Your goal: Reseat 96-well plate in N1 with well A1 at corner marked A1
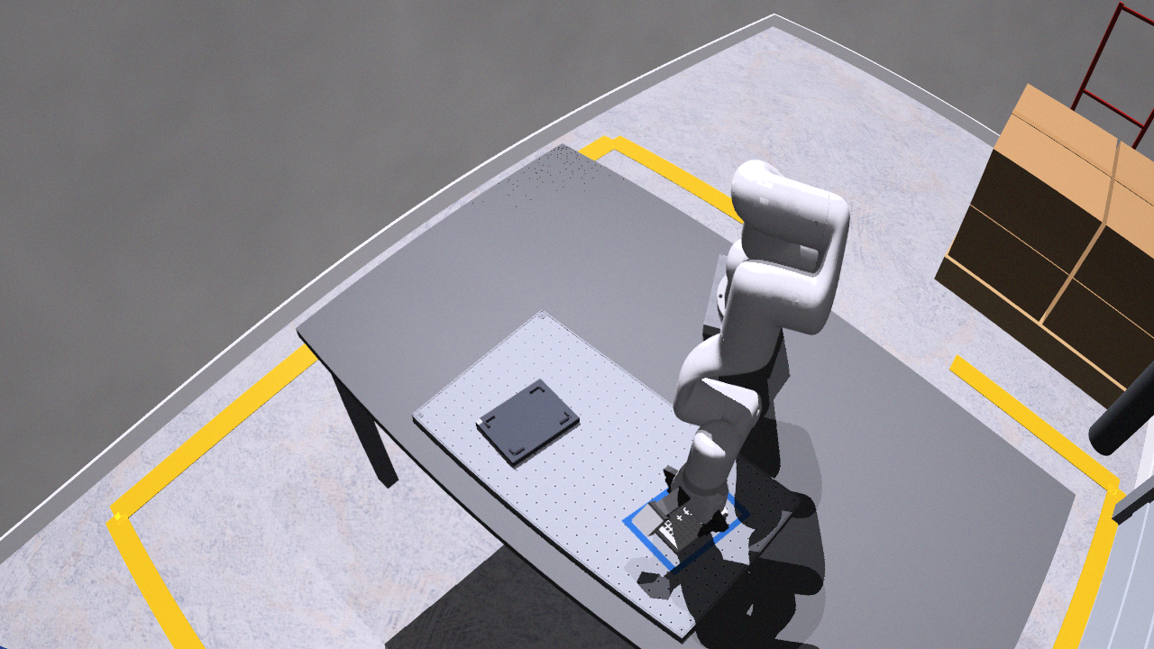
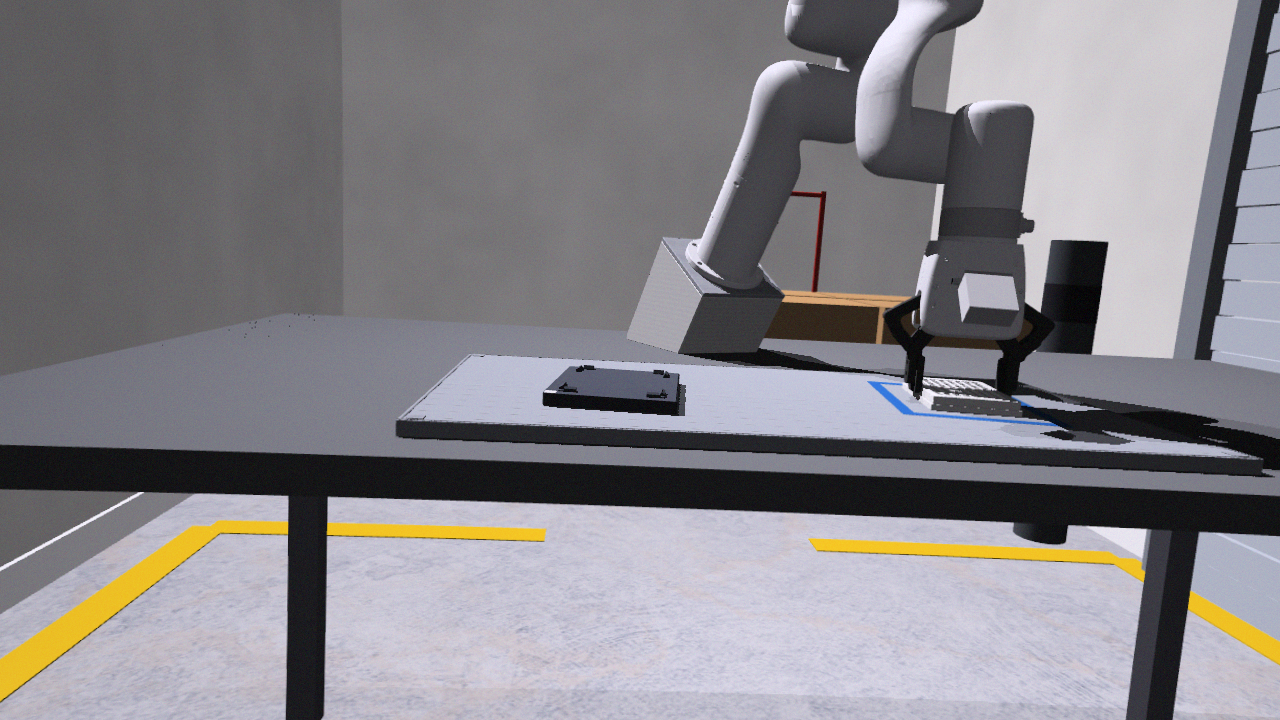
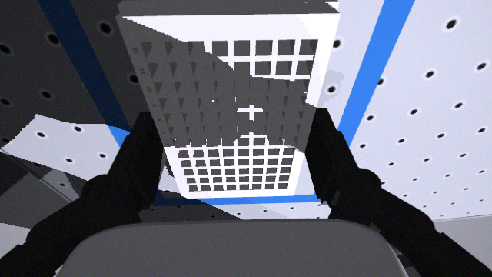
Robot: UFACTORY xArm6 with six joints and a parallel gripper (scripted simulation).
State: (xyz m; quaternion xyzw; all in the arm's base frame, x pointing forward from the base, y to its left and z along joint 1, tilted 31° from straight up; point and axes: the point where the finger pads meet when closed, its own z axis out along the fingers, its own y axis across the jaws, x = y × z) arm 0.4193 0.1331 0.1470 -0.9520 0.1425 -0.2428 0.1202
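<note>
The plate nest N1 lies 370 mm to the right of my hand, 20 mm ahead of it and 10 mm below it. Round my hand: A1 label: 440 mm to the right, 80 mm ahead, 10 mm below; white 96-well plate: 10 mm below.
</note>
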